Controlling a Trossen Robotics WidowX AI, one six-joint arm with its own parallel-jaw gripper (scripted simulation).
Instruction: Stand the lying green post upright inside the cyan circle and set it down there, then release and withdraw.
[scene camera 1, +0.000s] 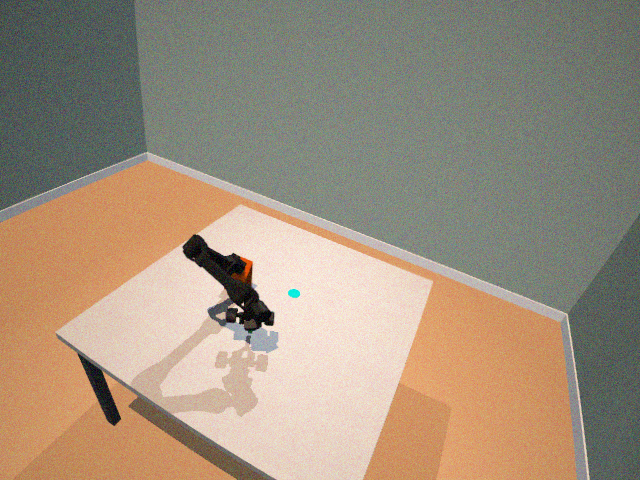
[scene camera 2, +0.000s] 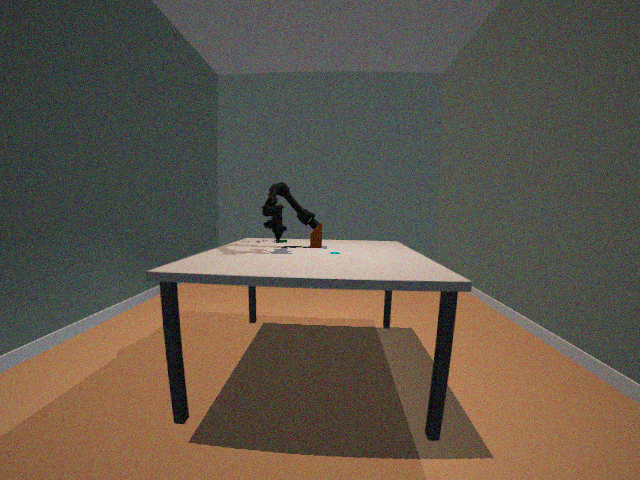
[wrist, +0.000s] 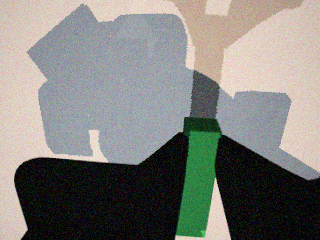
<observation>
My gripper (wrist: 200, 142) holds a green post (wrist: 203, 134).
</observation>
